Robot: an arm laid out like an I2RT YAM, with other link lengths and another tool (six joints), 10 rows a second.
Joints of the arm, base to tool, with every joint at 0 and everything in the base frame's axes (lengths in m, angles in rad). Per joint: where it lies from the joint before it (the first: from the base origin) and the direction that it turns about. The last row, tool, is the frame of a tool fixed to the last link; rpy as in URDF.
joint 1: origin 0 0 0.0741 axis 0 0 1
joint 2: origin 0.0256 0.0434 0.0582 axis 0 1 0
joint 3: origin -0.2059 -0.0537 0 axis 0 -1 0
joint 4: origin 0.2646 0.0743 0.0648 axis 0 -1 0
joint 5: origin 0.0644 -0.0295 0.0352 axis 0 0 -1
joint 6: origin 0.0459 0 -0.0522 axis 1 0 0
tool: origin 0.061 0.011 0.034 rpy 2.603 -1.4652 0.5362
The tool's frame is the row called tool.
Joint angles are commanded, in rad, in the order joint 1, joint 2, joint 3, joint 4, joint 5, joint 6. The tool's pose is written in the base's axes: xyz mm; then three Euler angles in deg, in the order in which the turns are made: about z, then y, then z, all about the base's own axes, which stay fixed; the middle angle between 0 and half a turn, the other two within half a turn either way. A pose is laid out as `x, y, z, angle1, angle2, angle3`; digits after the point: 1 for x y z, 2 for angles.
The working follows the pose.
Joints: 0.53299 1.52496 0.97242 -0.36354 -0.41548 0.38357
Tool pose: 297.3, 262.8, 136.1, -129.00, 139.95, 72.34
Where each joint sits with the arm in this pose, in the base's axes (m; each line is computed from the numbers above, not from the rounded line before):
joint 1: 0.0000 0.0000 0.0741
joint 2: 0.0000 0.0504 0.1323
joint 3: 0.0192 -0.0007 0.3380
joint 4: 0.2047 0.1951 0.2543
joint 5: 0.2775 0.2038 0.2246
joint 6: 0.2544 0.2117 0.1595
the tool: 0.2973 0.2628 0.1361

